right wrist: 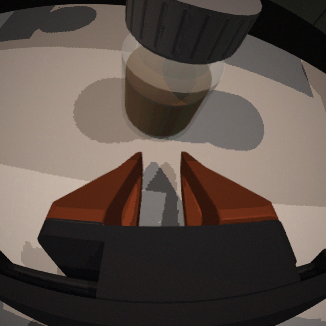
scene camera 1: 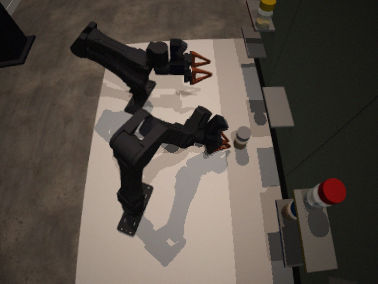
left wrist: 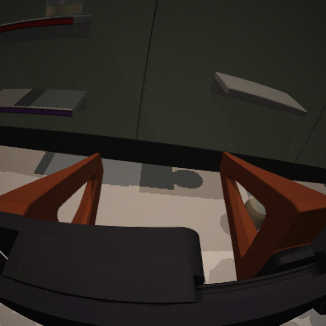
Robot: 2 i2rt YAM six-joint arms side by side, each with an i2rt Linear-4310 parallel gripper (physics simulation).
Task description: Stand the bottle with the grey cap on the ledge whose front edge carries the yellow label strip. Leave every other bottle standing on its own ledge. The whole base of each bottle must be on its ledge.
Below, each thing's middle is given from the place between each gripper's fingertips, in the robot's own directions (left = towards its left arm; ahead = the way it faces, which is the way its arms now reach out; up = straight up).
My left gripper is now 21 cm short of the bare ledge (scene camera 1: 277, 106) and 18 cm to the left of it. Round my left hand: yellow-strip ledge (scene camera 1: 319, 253) 58 cm to the right, 20 cm ahead, 7 cm above; red-capped bottle (scene camera 1: 332, 191) 51 cm to the right, 21 cm ahead, 13 cm above.
Now: right hand 210 mm below the bare ledge, 150 mm short of it and 40 mm to the right of it. From my right hand the other things lie so: yellow-strip ledge: 360 mm to the right, 280 mm above, 140 mm ahead; then red-capped bottle: 330 mm above, 290 mm to the right, 150 mm ahead.
